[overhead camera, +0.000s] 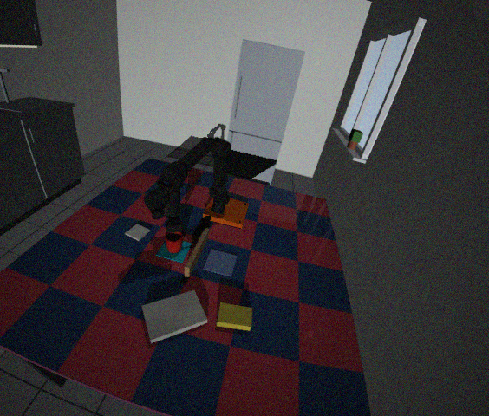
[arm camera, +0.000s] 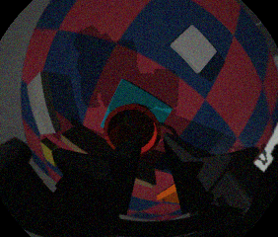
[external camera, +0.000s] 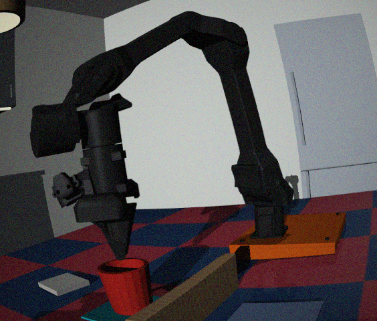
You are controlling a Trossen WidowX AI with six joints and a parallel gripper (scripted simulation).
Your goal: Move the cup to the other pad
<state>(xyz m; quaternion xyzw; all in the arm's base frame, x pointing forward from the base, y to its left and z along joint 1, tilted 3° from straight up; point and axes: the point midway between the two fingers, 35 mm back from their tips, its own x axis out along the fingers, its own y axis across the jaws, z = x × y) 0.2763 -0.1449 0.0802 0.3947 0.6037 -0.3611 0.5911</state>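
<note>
My gripper tip is now 40 mm above the red cup, 20 mm short of it and 10 mm to the right of it. From my gripper tip the other things lie so: teal pad: 90 mm below, 30 mm ahead, 20 mm to the left; then wooden bar: 120 mm to the left, 60 mm below, 40 mm ahead; then grey-blue pad: 220 mm to the left, 90 mm below, 50 mm ahead.
</note>
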